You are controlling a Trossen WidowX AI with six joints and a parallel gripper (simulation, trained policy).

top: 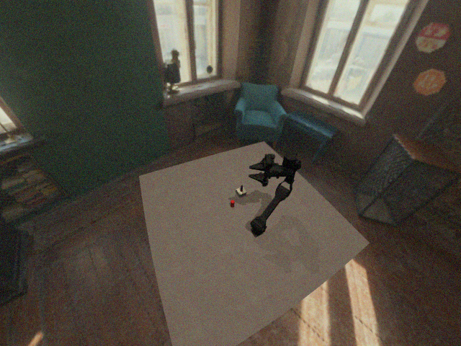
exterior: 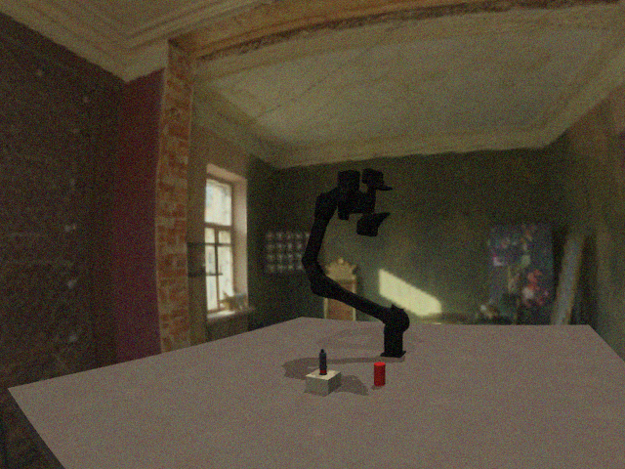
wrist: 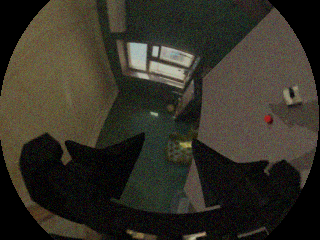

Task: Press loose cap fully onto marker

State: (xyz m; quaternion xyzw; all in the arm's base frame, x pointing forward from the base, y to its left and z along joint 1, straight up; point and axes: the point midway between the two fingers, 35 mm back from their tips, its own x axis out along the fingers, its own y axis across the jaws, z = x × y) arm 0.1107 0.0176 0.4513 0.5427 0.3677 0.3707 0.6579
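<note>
Right now the red cap is 42 cm below my gripper tip, 12 cm ahead of it and 1 cm to the left of it. From my gripper tip the other things lie so: holder block 43 cm below, 19 cm ahead, 11 cm to the right.
</note>
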